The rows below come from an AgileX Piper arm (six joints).
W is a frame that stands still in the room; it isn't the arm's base.
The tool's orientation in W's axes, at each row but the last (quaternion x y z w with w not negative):
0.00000 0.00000 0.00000 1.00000
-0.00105 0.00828 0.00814 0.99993
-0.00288 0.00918 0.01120 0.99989
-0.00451 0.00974 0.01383 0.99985
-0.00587 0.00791 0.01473 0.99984
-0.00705 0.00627 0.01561 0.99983
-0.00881 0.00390 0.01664 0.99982
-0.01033 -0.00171 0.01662 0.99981
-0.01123 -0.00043 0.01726 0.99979
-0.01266 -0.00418 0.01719 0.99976
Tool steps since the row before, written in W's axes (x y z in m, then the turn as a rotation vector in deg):
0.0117 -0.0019 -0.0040 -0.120 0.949 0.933
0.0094 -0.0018 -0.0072 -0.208 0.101 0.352
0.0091 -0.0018 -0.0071 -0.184 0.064 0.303
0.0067 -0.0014 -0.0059 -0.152 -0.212 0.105
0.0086 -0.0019 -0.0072 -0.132 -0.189 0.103
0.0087 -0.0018 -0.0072 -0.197 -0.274 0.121
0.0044 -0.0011 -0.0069 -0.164 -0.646 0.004
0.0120 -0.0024 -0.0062 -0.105 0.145 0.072
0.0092 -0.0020 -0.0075 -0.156 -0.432 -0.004
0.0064 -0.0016 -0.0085 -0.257 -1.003 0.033
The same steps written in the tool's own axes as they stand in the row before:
0.0117 -0.0019 -0.0040 -0.120 0.949 0.933
0.0095 -0.0019 -0.0070 -0.212 0.104 0.349
0.0092 -0.0020 -0.0069 -0.188 0.066 0.300
0.0068 -0.0015 -0.0058 -0.160 -0.209 0.100
0.0087 -0.0021 -0.0071 -0.139 -0.186 0.099
0.0087 -0.0020 -0.0071 -0.207 -0.269 0.115
0.0044 -0.0011 -0.0069 -0.185 -0.640 -0.009
0.0119 -0.0027 -0.0063 -0.100 0.147 0.075
0.0091 -0.0021 -0.0076 -0.171 -0.426 -0.013
0.0063 -0.0016 -0.0086 -0.291 -0.994 0.010

